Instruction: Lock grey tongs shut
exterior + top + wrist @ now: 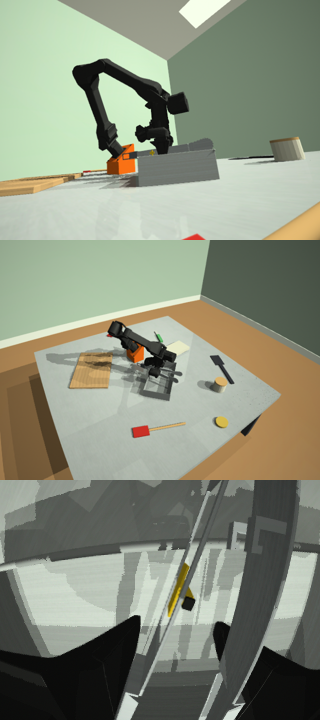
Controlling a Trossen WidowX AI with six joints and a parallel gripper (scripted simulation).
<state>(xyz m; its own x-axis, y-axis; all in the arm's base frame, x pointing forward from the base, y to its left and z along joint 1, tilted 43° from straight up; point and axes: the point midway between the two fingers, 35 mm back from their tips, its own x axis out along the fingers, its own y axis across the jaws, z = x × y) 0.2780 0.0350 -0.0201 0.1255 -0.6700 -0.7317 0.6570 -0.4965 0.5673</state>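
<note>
Now: the grey roasting tin 3 cm ahead of my gripper tip and 1 cm to the left of it. The rest, counted from my gripper tip: red spatula (33 cm ahead, 20 cm to the right, 2 cm below); then yellow lock piece (4 cm above, 3 cm to the right, 2 cm behind); then cream block (30 cm to the left, 22 cm behind, 2 cm below).
</note>
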